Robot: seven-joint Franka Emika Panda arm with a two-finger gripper.
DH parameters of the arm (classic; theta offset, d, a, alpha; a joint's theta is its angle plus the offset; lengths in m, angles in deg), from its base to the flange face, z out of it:
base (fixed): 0 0 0 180
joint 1: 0 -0.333 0 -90
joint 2: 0 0 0 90
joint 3: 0 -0.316 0.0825 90
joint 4: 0 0 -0.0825 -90
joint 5: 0 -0.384 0 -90
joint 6: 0 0 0.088 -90
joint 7: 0 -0.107 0 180
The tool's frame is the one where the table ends.
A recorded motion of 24 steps. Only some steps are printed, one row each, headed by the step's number.
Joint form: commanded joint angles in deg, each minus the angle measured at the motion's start. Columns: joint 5, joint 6, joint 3, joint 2, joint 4, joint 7, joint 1.
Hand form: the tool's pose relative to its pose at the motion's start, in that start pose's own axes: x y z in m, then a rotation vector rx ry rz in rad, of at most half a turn. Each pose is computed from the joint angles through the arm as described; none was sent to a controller.
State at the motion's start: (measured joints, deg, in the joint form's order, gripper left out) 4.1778 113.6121 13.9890 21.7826 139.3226 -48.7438 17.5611
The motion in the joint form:
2: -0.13 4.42 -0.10 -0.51 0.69 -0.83 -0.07
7: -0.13 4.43 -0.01 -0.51 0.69 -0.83 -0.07
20: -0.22 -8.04 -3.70 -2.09 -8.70 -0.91 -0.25
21: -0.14 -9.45 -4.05 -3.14 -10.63 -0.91 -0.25
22: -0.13 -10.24 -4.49 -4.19 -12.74 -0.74 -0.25
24: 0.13 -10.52 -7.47 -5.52 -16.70 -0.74 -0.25
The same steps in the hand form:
2: 0.0032 -0.0066 0.0022 0.0427 0.0369 0.0122
7: 0.0037 -0.0061 0.0022 0.0432 0.0365 0.0136
20: -0.0102 -0.0297 -0.0465 -0.0387 0.0117 -0.0344
21: -0.0086 -0.0353 -0.0529 -0.0501 0.0116 -0.0378
22: -0.0069 -0.0427 -0.0616 -0.0501 0.0197 -0.0455
24: -0.0189 -0.0679 -0.0846 -0.0336 0.0674 -0.0918

